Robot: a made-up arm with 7 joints. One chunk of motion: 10 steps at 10 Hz.
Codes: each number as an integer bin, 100 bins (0 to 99) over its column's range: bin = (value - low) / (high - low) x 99, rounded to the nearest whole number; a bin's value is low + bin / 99 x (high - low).
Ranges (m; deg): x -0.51..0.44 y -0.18..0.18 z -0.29..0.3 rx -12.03..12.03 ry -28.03..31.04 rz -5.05..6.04
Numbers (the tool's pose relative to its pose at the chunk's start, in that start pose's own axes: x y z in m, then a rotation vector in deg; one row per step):
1: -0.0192 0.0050 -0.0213 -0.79 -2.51 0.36
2: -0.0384 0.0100 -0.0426 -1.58 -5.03 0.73
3: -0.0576 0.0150 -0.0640 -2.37 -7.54 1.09
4: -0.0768 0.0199 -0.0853 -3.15 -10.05 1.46
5: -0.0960 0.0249 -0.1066 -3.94 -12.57 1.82
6: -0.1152 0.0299 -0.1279 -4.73 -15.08 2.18
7: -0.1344 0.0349 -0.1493 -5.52 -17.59 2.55
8: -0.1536 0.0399 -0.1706 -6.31 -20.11 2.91
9: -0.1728 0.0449 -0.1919 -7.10 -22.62 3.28
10: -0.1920 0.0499 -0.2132 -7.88 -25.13 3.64
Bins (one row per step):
1: 51 51 45 46 43 48
2: 49 52 42 43 39 52
3: 47 54 38 40 34 55
4: 45 55 34 37 30 58
5: 43 56 31 33 26 61
6: 41 58 27 30 22 65
7: 39 59 24 27 17 68
8: 37 60 20 24 13 71
9: 35 62 16 20 9 74
10: 33 63 13 17 5 78

